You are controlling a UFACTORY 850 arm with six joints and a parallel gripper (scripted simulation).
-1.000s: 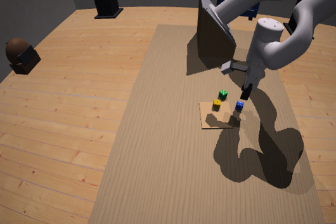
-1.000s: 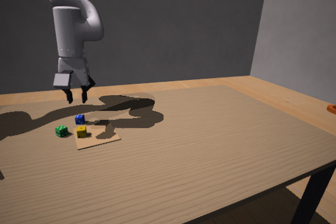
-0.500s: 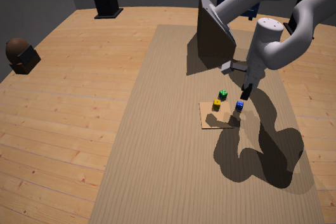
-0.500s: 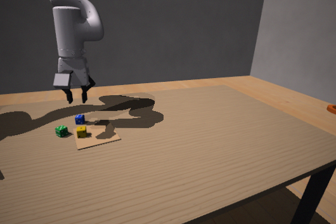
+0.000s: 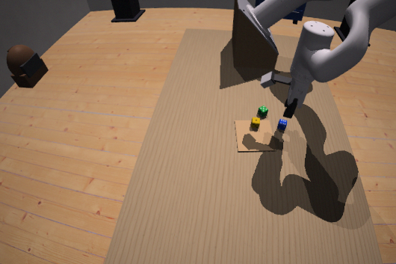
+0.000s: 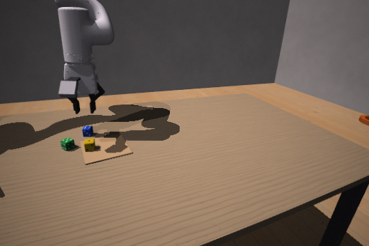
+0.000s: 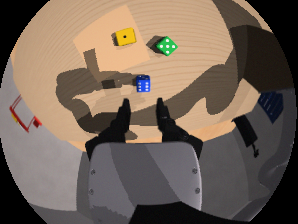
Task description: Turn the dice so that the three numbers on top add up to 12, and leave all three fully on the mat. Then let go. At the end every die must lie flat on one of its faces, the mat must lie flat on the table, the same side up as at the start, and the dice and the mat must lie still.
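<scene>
Now: hand 90 mm above the blue die. The rest, counted from my hand: yellow die (10 mm ahead, 110 mm to the right, 90 mm below); tan mat (50 mm ahead, 110 mm to the right, 110 mm below); green die (60 mm behind, 80 mm to the right, 90 mm below).
</scene>
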